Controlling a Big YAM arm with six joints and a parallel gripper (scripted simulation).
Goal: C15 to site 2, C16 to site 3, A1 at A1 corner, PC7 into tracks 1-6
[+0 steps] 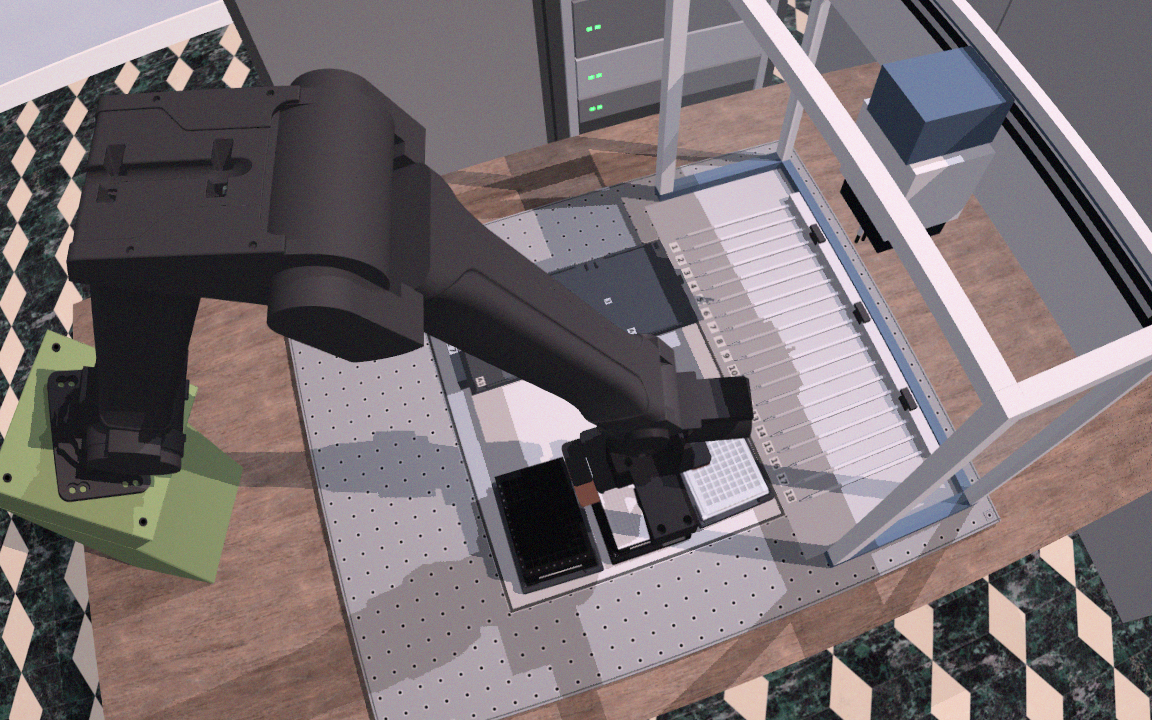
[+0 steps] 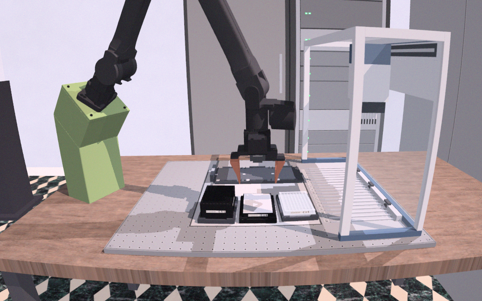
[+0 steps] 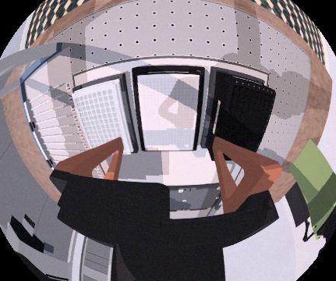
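Now: hand 9 cm above the nest S2. Round my hand: white 96-well plate C15: 11 cm ahead, 8 cm below; then dark carrier PC7: 3 cm ahead, 26 cm to the left, 8 cm below; then nest S3: 11 cm ahead, 9 cm below.
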